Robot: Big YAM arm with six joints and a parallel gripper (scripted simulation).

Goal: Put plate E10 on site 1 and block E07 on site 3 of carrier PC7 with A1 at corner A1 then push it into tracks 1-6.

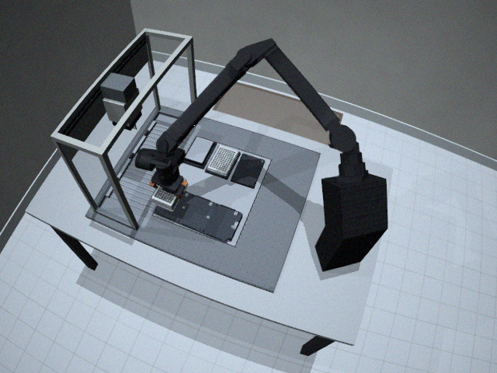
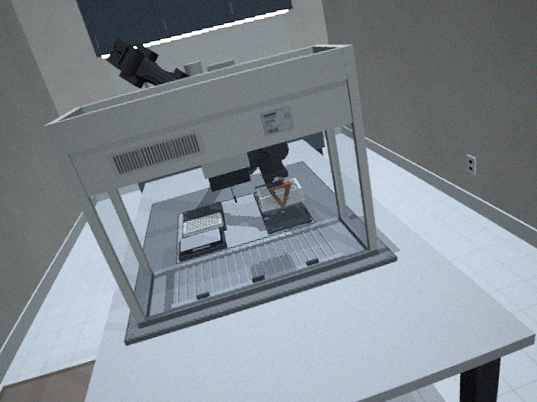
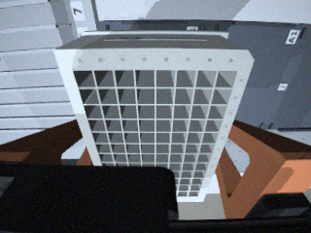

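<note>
My hand is 2 cm past the dark nest S3, 26 cm to the left of it and 8 cm above it. The rest, counted from my hand: nest S1 (24 cm behind, 23 cm to the right, 8 cm below); dark carrier PC7 (10 cm behind, 2 cm to the left, 7 cm below).
</note>
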